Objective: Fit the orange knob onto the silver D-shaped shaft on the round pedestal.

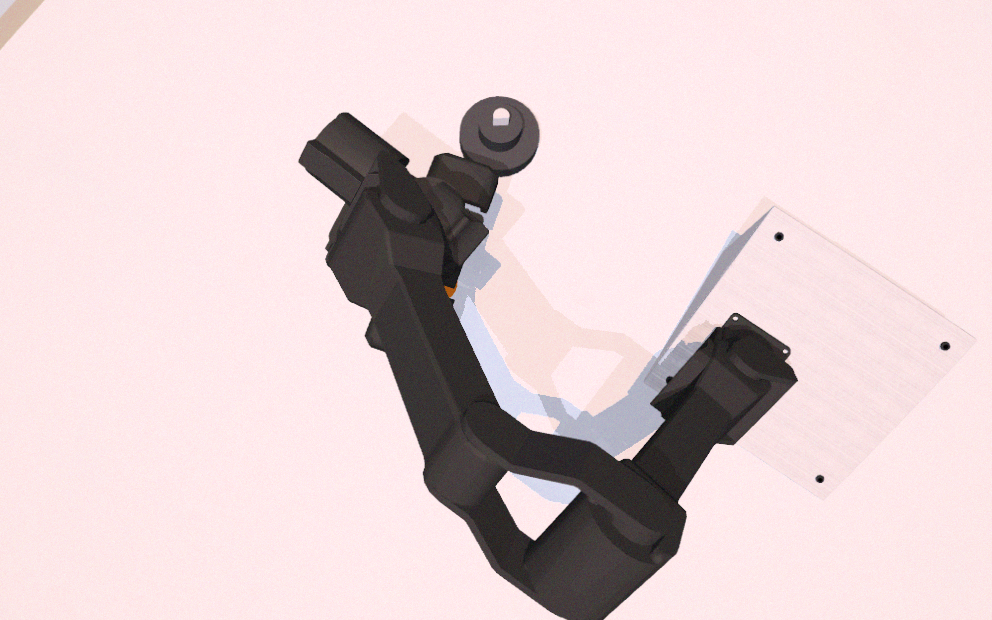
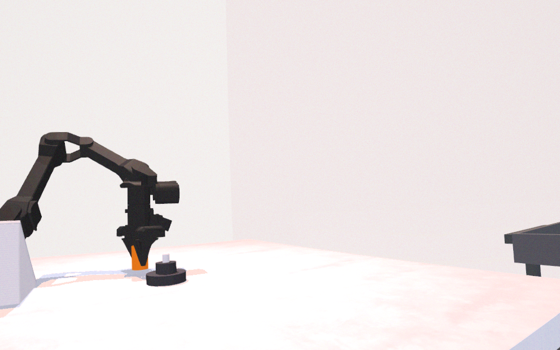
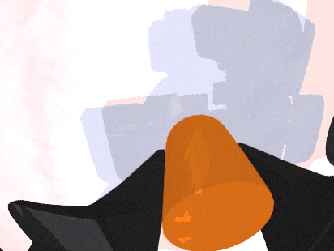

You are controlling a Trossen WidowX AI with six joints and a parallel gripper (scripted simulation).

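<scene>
Right now the dark round pedestal is 4 cm ahead of my gripper tip, 17 cm to the right of it and 1 cm above it. The rest, counted from my gripper tip: orange knob (3 cm above).
</scene>
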